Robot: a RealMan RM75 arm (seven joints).
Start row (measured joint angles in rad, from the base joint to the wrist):
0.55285, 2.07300, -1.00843, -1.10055, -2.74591, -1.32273, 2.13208
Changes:
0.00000, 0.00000, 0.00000, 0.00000, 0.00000, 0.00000, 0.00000
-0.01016, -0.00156, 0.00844, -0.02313, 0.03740, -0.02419, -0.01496
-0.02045, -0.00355, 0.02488, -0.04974, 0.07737, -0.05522, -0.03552
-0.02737, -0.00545, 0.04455, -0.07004, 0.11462, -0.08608, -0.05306
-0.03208, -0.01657, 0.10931, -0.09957, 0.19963, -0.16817, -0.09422
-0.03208, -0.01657, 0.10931, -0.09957, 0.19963, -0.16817, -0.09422
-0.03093, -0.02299, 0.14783, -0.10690, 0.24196, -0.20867, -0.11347
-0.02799, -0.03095, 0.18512, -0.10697, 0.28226, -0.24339, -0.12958
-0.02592, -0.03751, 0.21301, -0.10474, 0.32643, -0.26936, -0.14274
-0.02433, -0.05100, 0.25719, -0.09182, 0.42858, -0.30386, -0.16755
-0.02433, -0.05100, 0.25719, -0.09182, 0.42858, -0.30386, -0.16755
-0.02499, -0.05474, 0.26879, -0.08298, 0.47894, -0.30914, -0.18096
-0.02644, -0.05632, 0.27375, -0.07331, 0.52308, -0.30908, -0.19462
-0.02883, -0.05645, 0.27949, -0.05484, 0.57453, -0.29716, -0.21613
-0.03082, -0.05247, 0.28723, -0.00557, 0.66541, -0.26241, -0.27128
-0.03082, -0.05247, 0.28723, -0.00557, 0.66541, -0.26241, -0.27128
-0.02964, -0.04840, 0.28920, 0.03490, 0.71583, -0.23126, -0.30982
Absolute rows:
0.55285, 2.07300, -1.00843, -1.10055, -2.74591, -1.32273, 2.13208
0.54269, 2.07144, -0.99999, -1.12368, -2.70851, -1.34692, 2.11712
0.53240, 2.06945, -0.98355, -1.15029, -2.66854, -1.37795, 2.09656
0.52548, 2.06755, -0.96388, -1.17059, -2.63129, -1.40881, 2.07902
0.52077, 2.05643, -0.89912, -1.20012, -2.54628, -1.49090, 2.03786
0.52077, 2.05643, -0.89912, -1.20012, -2.54628, -1.49090, 2.03786
0.52192, 2.05001, -0.86060, -1.20745, -2.50395, -1.53140, 2.01861
0.52486, 2.04205, -0.82331, -1.20752, -2.46365, -1.56612, 2.00250
0.52693, 2.03549, -0.79542, -1.20529, -2.41948, -1.59209, 1.98934
0.52852, 2.02200, -0.75124, -1.19237, -2.31733, -1.62659, 1.96453
0.52852, 2.02200, -0.75124, -1.19237, -2.31733, -1.62659, 1.96453
0.52786, 2.01826, -0.73964, -1.18353, -2.26697, -1.63187, 1.95112
0.52641, 2.01668, -0.73468, -1.17386, -2.22283, -1.63181, 1.93746
0.52402, 2.01655, -0.72894, -1.15539, -2.17138, -1.61989, 1.91595
0.52203, 2.02053, -0.72120, -1.10612, -2.08050, -1.58514, 1.86080
0.52203, 2.02053, -0.72120, -1.10612, -2.08050, -1.58514, 1.86080
0.52321, 2.02460, -0.71923, -1.06565, -2.03008, -1.55399, 1.82226

